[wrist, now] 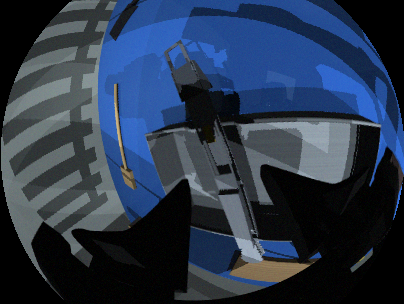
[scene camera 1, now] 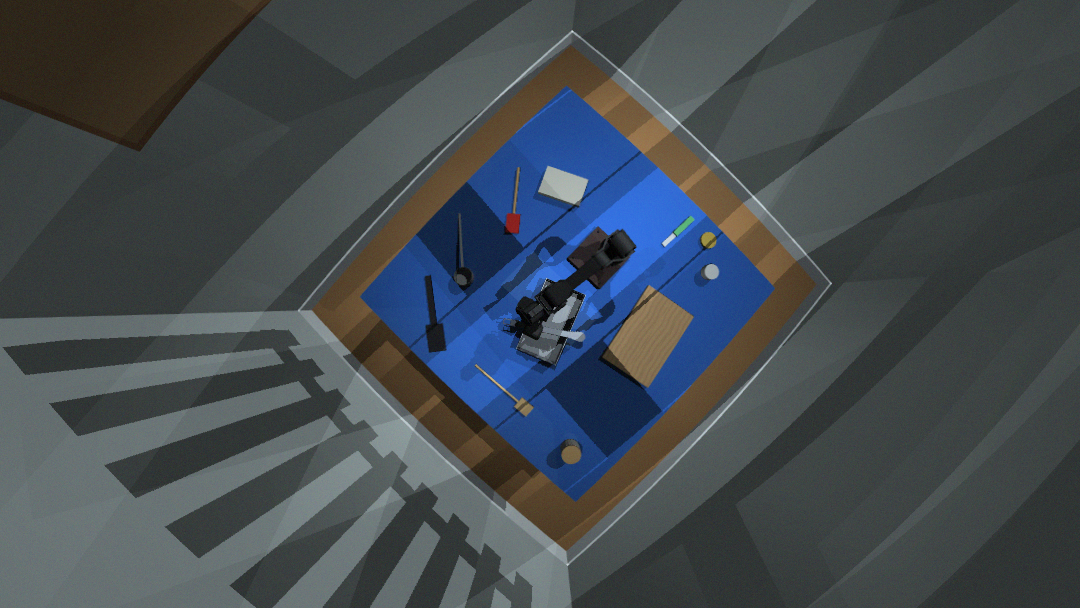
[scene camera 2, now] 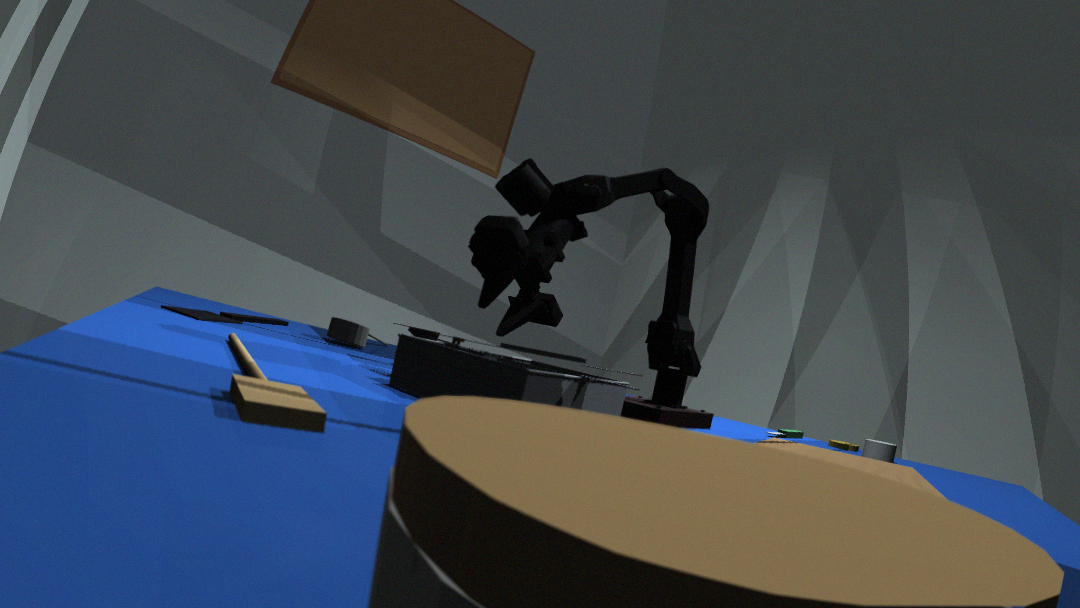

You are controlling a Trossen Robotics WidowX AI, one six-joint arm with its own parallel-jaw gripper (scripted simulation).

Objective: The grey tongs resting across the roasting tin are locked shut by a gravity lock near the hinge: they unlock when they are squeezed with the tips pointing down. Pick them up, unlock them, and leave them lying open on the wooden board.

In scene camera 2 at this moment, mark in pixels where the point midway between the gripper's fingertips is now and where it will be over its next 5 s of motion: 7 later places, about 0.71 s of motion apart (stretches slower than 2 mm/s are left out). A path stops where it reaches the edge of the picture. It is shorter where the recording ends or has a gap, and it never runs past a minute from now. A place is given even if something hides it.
My gripper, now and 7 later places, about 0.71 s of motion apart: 490, 321; 475, 341; 462, 364; 460, 368; 474, 311; 475, 317; 482, 319; 545, 313
